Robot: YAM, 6 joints.
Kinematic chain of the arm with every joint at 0, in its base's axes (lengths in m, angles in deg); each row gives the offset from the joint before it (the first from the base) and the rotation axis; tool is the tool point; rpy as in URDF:
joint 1: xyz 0 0 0.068 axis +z
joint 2: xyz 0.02 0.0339 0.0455 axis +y
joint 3: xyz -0.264 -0.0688 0 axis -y
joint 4: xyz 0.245 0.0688 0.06 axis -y
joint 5: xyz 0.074 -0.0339 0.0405 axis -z
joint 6: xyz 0.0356 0 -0.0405 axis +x
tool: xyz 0 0 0 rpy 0 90 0
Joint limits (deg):
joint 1: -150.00..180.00
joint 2: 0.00..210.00
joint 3: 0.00..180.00
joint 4: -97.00..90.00
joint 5: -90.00..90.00
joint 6: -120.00..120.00
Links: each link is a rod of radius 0.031 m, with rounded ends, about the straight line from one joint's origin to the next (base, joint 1, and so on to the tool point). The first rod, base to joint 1, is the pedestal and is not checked.
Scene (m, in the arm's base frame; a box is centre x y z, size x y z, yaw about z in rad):
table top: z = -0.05
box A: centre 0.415 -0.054 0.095 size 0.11 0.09 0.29 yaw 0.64
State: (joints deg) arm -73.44 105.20 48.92 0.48 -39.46 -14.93
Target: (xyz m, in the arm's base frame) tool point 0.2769 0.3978 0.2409
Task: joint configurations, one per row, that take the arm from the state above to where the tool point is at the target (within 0.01 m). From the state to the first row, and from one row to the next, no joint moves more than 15 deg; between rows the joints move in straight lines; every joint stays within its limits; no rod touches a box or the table.
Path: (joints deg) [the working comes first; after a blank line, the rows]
Joints at the target: 52.37 118.73 88.27 12.16 -41.42 -14.93
Straight joint move there: touches box A.

1: -60.85 104.09 56.21 2.59 -39.38 -14.93
2: -48.26 102.97 63.51 4.70 -39.29 -14.93
3: -35.67 101.86 70.80 6.82 -39.21 -14.93
4: -23.08 100.75 78.09 8.93 -39.13 -14.93
5: -10.49 99.63 85.38 11.04 -39.04 -14.93
6: 2.09 103.45 85.96 11.26 -39.52 -14.93
7: 14.66 107.27 86.54 11.49 -39.99 -14.93
8: 27.23 111.09 87.12 11.71 -40.47 -14.93
9: 39.80 114.91 87.69 11.94 -40.95 -14.93
10: 52.37 118.73 88.27 12.16 -41.42 -14.93

